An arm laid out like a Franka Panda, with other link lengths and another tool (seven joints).
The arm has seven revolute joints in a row. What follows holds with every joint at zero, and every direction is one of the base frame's. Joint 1 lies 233.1 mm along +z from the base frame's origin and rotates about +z. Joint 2 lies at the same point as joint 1 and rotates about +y. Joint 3 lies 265.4 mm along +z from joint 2 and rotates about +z. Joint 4 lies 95.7 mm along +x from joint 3 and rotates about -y. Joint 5 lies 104.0 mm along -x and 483.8 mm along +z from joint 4 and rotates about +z. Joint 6 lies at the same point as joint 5 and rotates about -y. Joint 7 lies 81.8 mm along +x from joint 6 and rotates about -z. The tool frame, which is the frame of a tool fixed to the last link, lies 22.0 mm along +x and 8.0 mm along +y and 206.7 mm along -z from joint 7; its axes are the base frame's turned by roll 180.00, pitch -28.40 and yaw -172.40 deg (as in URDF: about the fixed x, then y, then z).
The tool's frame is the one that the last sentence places.
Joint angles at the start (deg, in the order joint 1, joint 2, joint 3, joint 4, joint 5, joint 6, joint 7): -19.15, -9.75, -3.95, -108.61, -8.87, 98.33, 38.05
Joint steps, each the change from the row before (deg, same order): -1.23, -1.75, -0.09, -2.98, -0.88, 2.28, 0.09; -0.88, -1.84, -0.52, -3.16, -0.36, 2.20, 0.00; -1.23, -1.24, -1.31, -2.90, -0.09, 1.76, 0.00; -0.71, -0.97, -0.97, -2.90, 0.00, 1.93, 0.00; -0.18, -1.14, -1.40, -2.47, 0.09, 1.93, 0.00; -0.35, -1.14, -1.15, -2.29, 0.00, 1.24, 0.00
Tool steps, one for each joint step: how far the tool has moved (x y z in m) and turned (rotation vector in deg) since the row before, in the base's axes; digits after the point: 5 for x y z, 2 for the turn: -0.01123, -0.01329, -0.00701, -1.03, -0.68, -0.89; -0.01236, -0.01141, -0.00875, -0.39, -0.75, -0.93; -0.01881, -0.02085, -0.01419, 0.34, -0.22, -2.15; -0.01363, -0.01159, -0.01693, 0.41, -0.17, -1.29; -0.01202, -0.01035, -0.01102, 0.34, -0.81, -1.20; -0.01350, -0.00849, -0.01048, 0.47, -0.32, -1.19
